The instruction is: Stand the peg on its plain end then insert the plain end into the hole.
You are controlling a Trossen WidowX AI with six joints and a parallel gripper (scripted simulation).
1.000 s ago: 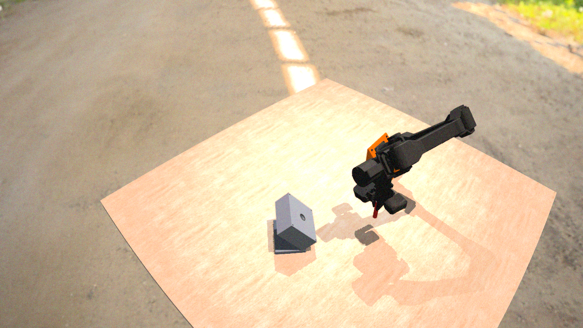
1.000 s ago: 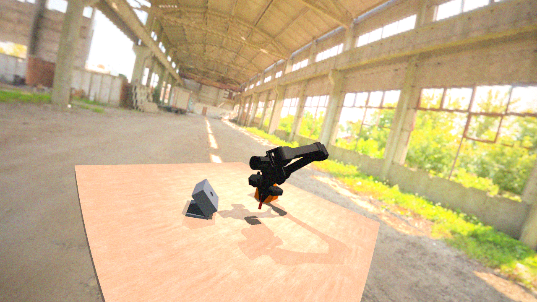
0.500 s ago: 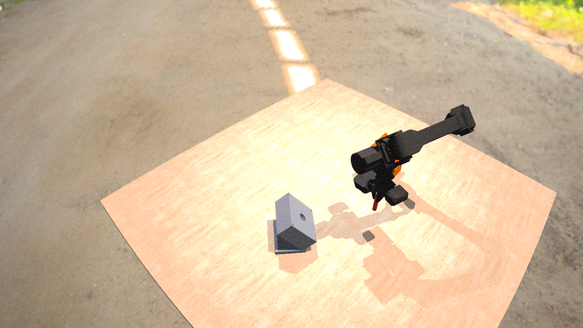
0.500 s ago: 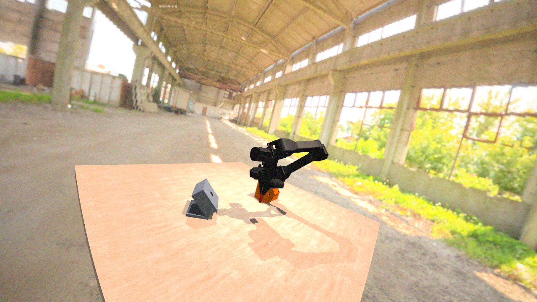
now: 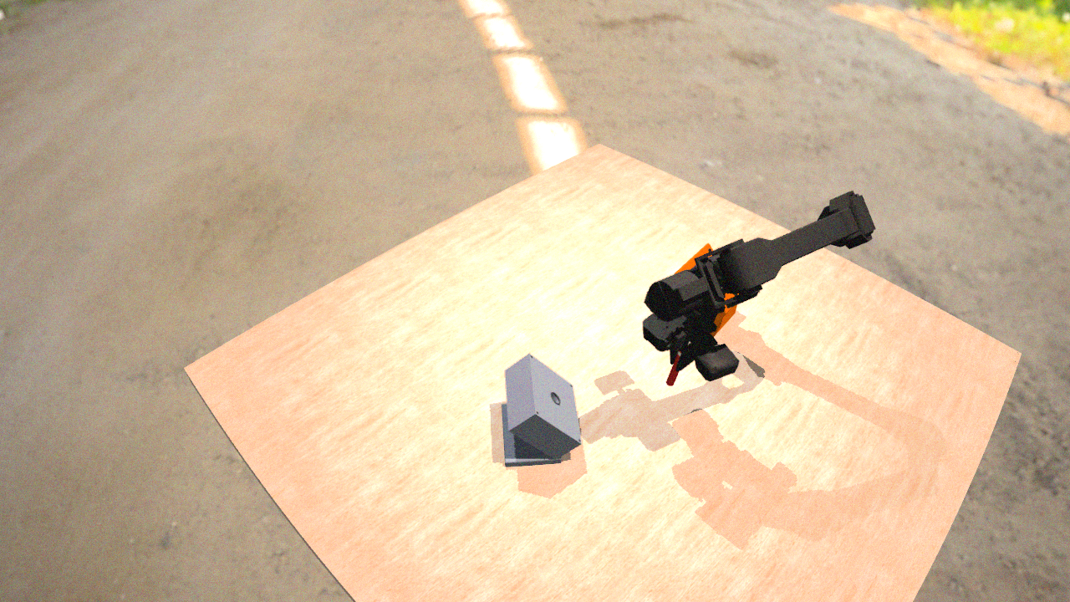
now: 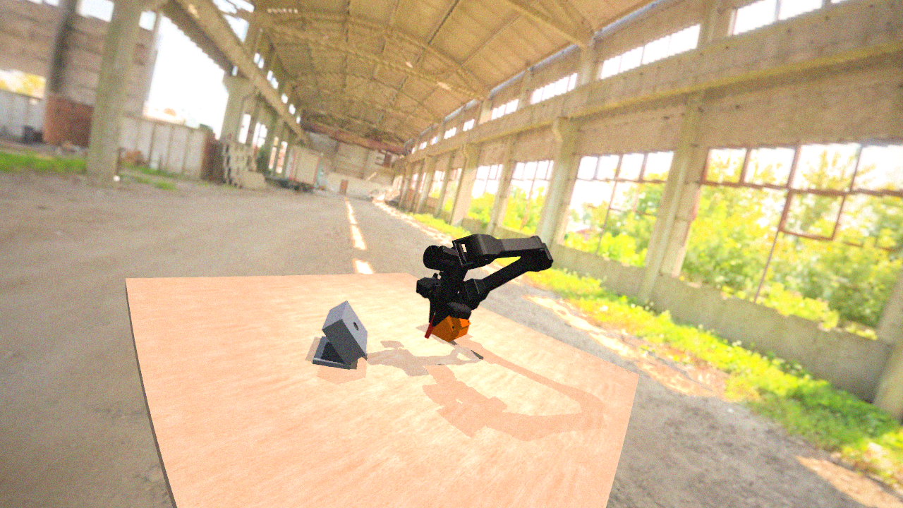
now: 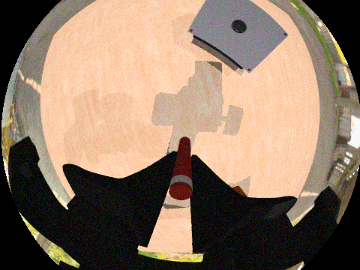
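Now: gripper tip 170 mm short of the grey sloped panel, 140 mm to the left of it and 50 mm above it. Round my gripper tip: red peg 20 mm above.
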